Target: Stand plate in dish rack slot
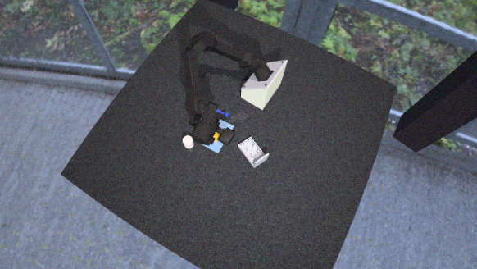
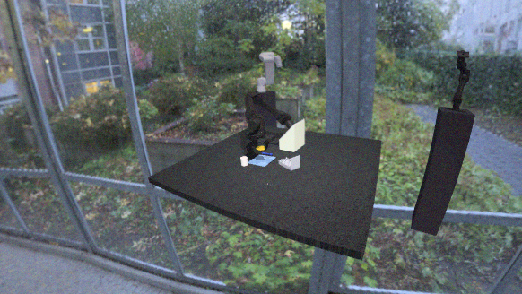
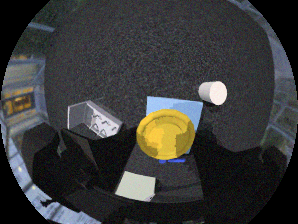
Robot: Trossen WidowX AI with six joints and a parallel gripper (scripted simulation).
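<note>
Now: the dish rack 60 mm behind my gripper tip, 170 mm to the left of it and 80 mm below it. Round my gripper tip: white cylinder: 70 mm ahead, 90 mm to the right, 80 mm below; then yellow plate: 10 mm above; then light blue mat: 40 mm behind, 30 mm to the right, 100 mm below.
</note>
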